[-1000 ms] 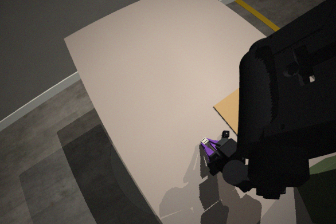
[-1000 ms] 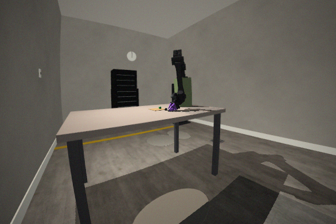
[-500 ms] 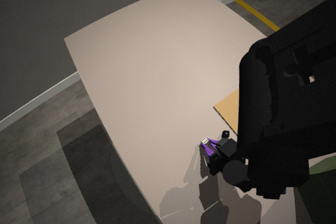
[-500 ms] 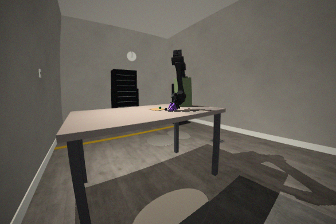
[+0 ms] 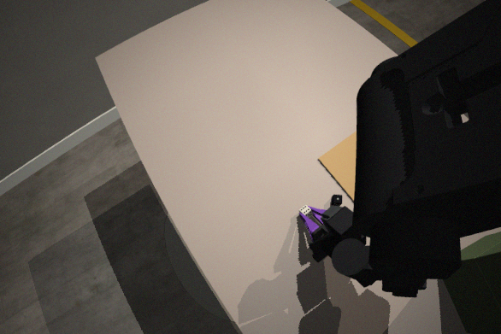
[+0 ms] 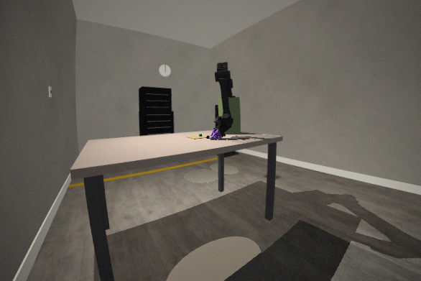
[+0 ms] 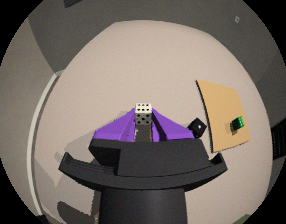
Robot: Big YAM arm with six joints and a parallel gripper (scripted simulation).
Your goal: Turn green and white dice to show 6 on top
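My hand is right at the white die. Also, from my hand: black die: 70 mm to the right, 20 mm behind; then tan mat: 180 mm to the right, 10 mm below, 10 mm ahead; then green die: 180 mm to the right, 20 mm behind.
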